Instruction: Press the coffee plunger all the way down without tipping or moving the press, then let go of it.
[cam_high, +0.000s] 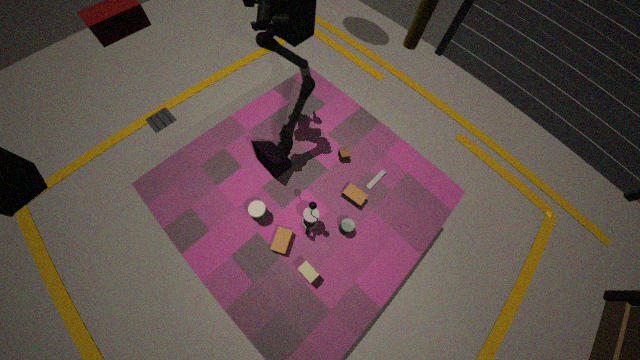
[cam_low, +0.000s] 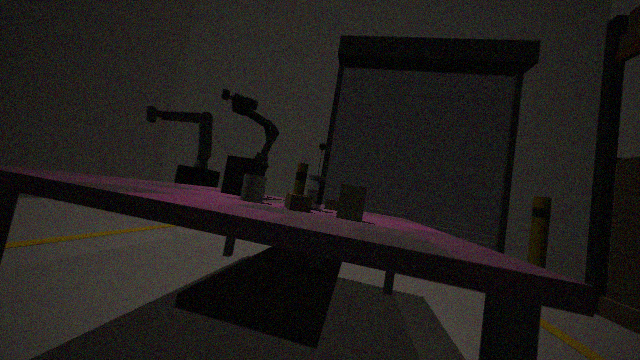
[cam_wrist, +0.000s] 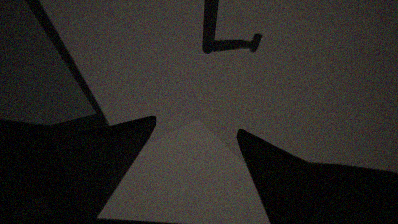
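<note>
The coffee press lies 71 cm ahead of my gripper tip, 51 cm to the right of it and 49 cm below it. From my gripper tip the other things lie so: cream box 85 cm ahead, 68 cm to the right, 57 cm below; bar 82 cm ahead, 62 cm below, 8 cm to the right; white cylinder 63 cm to the right, 58 cm below, 50 cm ahead.
</note>
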